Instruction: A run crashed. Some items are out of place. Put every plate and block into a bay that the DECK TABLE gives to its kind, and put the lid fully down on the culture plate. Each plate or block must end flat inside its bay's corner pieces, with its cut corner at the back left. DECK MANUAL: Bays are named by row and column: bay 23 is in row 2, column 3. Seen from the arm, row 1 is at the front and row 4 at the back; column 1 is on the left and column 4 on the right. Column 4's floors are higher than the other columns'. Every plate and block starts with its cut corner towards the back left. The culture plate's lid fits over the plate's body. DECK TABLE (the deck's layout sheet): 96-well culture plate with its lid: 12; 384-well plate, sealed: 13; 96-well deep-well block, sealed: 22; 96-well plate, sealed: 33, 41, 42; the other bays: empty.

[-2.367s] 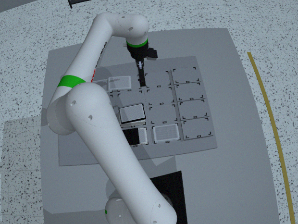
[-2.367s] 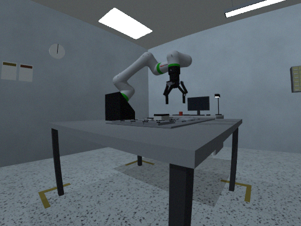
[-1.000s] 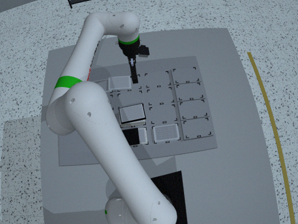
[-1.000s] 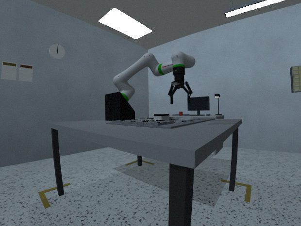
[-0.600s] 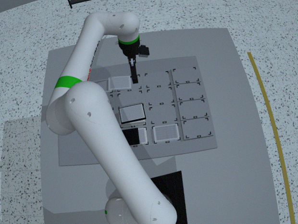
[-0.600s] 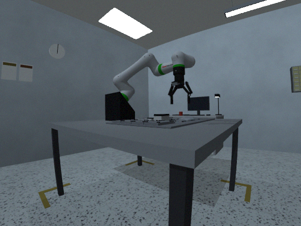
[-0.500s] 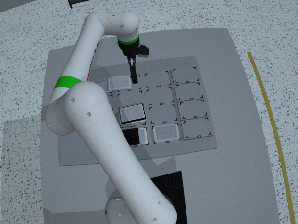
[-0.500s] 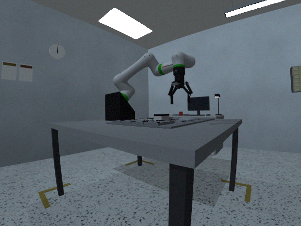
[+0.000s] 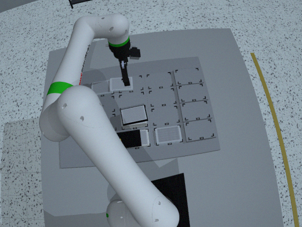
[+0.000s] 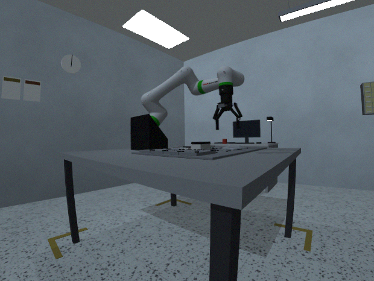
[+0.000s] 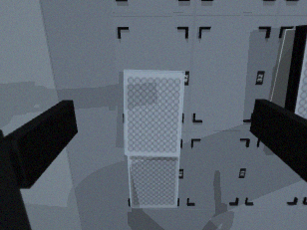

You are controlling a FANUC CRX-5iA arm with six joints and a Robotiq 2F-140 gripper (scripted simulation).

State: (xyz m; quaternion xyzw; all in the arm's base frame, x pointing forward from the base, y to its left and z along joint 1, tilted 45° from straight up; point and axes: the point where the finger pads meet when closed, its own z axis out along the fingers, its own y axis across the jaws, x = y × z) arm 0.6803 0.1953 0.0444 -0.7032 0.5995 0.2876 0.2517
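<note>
Right now the black lid is 31 cm behind my hand and 13 cm below it. Round my hand: 96-well plate 4 cm to the left, 13 cm below; white plate 1 cm behind, 16 cm to the left, 14 cm below; dark-sided plate 20 cm behind, 4 cm to the right, 9 cm below.
</note>
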